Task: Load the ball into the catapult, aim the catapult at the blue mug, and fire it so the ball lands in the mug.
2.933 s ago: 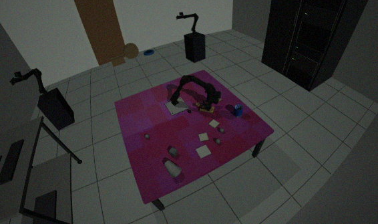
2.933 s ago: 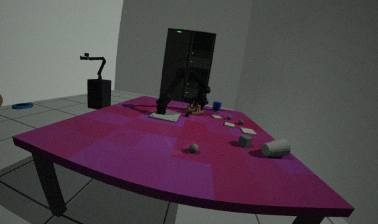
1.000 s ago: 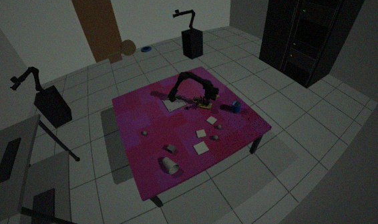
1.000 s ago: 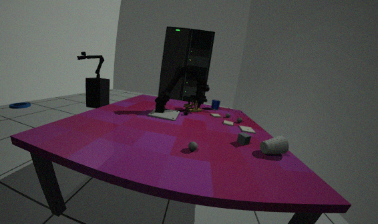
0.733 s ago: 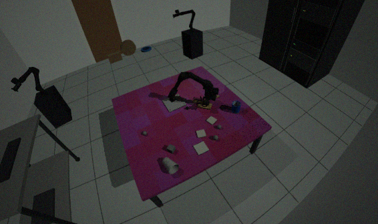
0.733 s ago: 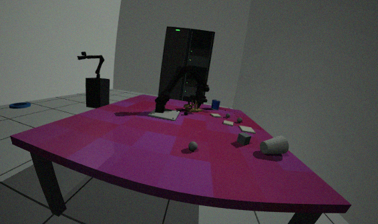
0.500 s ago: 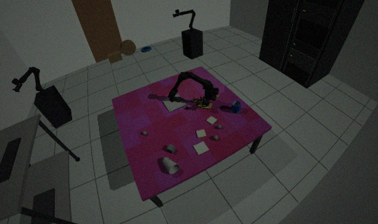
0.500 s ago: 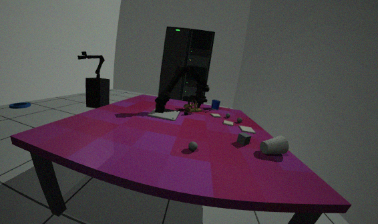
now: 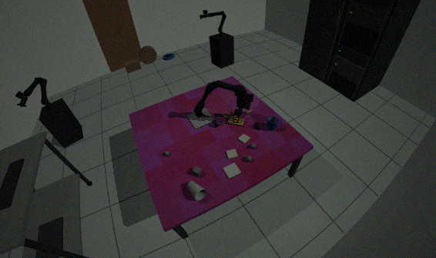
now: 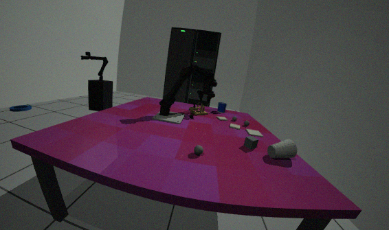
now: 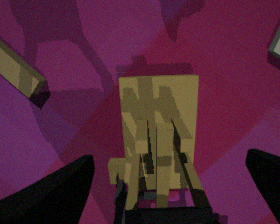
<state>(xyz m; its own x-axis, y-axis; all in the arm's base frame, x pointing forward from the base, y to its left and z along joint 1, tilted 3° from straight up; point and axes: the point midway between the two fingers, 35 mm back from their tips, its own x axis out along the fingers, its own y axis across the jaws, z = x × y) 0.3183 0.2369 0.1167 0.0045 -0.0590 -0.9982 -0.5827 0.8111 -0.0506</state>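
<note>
My gripper tip is now 180 mm to the left of the dark ball, 110 mm past it and 90 mm above it. Also, from my gripper tip: catapult: 70 mm behind, 60 mm below, 30 mm to the right; then tan block: 170 mm to the left, 100 mm below, 50 mm behind; then blue mug: 230 mm ahead, 180 mm to the left, 80 mm below.
</note>
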